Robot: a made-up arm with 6 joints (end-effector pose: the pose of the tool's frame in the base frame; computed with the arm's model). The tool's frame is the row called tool.
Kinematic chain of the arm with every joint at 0, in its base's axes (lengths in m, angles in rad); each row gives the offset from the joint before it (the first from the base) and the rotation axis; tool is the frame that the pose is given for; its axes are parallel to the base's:
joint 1: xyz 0 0 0.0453 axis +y
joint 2: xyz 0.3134 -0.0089 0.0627 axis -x
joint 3: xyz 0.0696 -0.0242 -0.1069 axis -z
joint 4: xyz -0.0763 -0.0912 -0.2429 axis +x
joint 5: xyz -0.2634 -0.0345 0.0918 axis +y
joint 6: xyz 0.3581 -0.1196 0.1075 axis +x
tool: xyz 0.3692 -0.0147 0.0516
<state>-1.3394 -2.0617 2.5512 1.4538 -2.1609 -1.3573</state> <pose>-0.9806 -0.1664 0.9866 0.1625 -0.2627 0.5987 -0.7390</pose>
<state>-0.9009 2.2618 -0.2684 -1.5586 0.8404 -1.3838</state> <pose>0.0449 0.0536 0.9516 0.6983 0.3281 -0.4475 0.4522</pose>
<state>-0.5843 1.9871 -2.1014 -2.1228 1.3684 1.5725</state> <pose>0.7862 0.0642 0.4205 0.5468 -0.8162 -0.0156 0.1861</pose>
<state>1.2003 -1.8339 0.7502 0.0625 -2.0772 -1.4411</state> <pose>0.1666 -0.3973 0.5046 0.2732 -0.6160 0.5071 -0.5374</pose>
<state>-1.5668 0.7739 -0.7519 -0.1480 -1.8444 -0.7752</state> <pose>-0.7559 -0.1297 0.0044 0.1366 0.3346 0.9307 -0.0555</pose>
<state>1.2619 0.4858 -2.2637 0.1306 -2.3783 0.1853</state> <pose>0.7807 -0.4563 -1.0268 0.4191 0.8970 -0.0017 -0.1405</pose>
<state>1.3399 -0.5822 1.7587 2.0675 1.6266 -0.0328</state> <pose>0.1759 0.1703 -0.9082 0.5438 0.6844 0.1169 -0.4715</pose>
